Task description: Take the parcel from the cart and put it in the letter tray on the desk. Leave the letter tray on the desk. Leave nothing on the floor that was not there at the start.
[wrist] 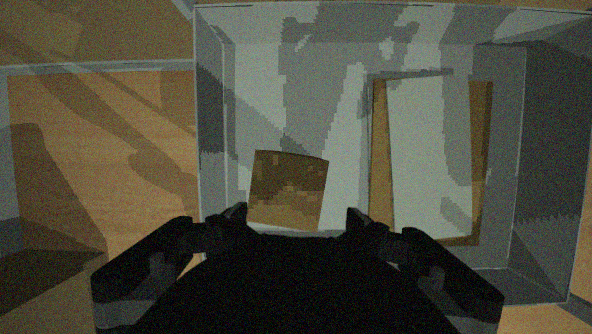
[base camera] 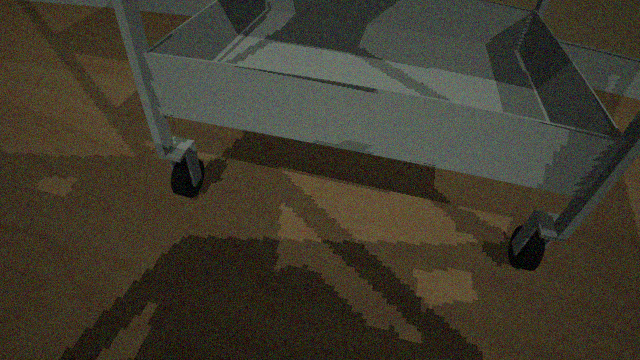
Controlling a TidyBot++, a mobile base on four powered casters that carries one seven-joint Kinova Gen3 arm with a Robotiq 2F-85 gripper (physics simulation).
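Places are measured from the arm's base along level axes (x ahead, y left, z up), in metres.
Pixels of known places: gripper, fingertip midpoint: [wrist: 296,215].
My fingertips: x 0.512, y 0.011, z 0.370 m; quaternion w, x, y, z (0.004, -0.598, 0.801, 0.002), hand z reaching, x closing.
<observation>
Behind a point stands the place of what it marks.
The parcel, a small brown box [wrist: 287,187] @(z 0.396, x 0.542, y 0.010 m), lies slightly turned in the left part of the grey-walled tray of the cart [base camera: 320,105] @(z -0.222, x 0.375, y -0.023 m) [wrist: 210,127] @(z 0.306, x 0.618, y 0.091 m). My gripper [wrist: 296,215] @(z 0.370, x 0.512, y 0.011 m) is open. Its two dark fingertips show either side of the near part of the parcel, apart from it in the picture. How high the fingertips are above the parcel is hard to tell. The desk and the letter tray cannot be made out in either view.
A larger flat thing with brown long sides and a pale middle [wrist: 417,155] @(z 0.279, x 0.523, y -0.156 m) lies in the cart's tray, right of the parcel. High walls edge the tray. In the base camera view the cart stands on dark casters [base camera: 187,177] @(z -0.355, x 0.412, y 0.129 m) [base camera: 526,250] @(z -0.355, x 0.315, y -0.261 m) on a wooden floor [base camera: 100,210] @(z -0.396, x 0.388, y 0.247 m).
</observation>
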